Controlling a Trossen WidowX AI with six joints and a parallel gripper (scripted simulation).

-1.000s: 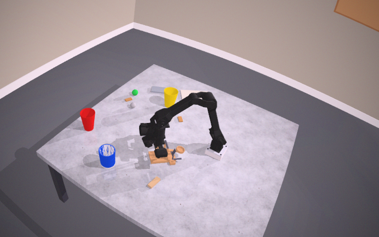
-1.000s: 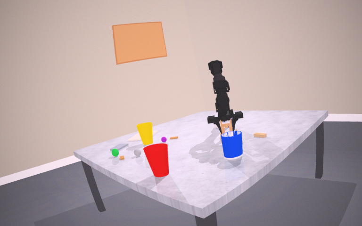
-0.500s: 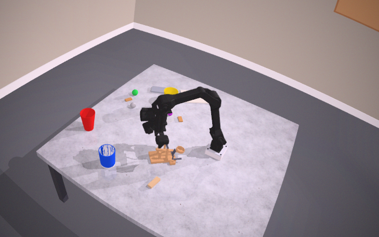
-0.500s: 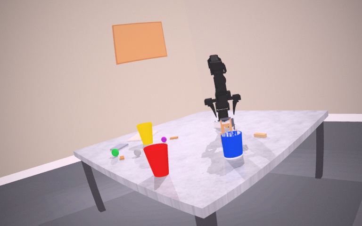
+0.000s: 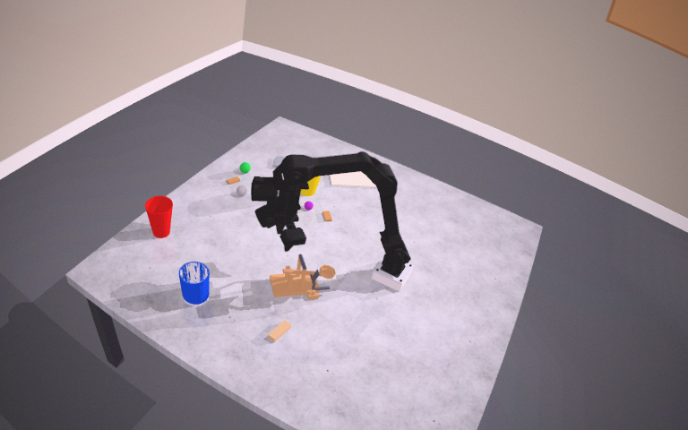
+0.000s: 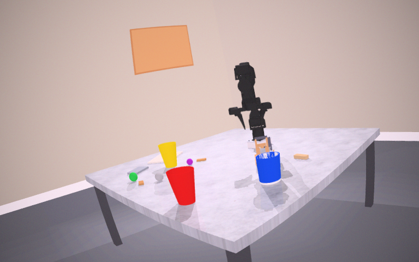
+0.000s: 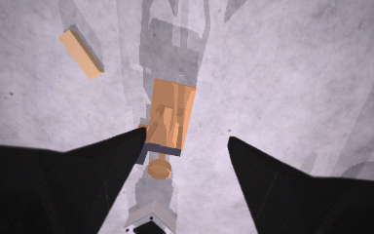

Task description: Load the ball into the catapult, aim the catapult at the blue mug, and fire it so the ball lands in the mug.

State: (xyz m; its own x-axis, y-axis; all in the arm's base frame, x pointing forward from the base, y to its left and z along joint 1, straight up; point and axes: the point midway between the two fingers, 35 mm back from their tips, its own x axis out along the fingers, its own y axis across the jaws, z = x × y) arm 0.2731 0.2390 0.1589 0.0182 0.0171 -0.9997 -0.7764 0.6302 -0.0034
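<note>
My gripper tip is 120 mm short of the purple ball, 360 mm to the left of it and 150 mm above it. From my gripper tip the other things lie so: wooden catapult: 90 mm behind, 30 mm to the right, 110 mm below; then blue mug: 160 mm ahead, 210 mm to the left, 130 mm below; then grey ball: 350 mm ahead, 270 mm to the right, 140 mm below.
</note>
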